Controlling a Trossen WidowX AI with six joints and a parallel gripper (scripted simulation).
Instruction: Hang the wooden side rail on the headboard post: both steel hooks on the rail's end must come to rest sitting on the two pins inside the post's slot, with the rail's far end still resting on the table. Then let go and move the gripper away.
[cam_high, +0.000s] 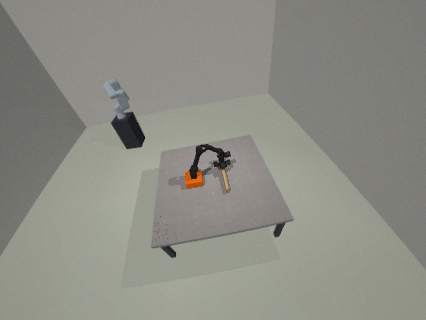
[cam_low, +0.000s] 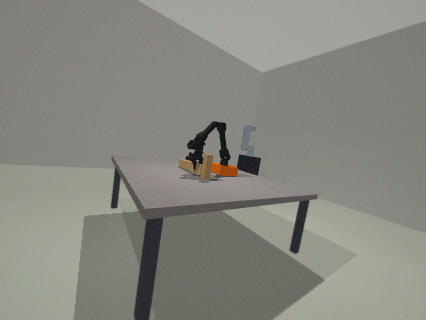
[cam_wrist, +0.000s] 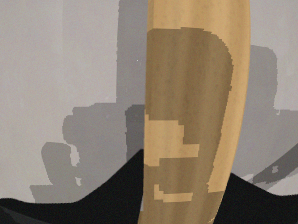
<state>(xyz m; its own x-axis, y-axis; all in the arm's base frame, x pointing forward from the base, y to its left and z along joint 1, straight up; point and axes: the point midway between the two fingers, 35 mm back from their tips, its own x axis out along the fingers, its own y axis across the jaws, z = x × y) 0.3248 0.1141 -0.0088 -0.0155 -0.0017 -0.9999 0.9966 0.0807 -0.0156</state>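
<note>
The upright headboard post lies 10 mm behind my gripper tip, 140 mm to the left of it and 40 mm above it.
</note>
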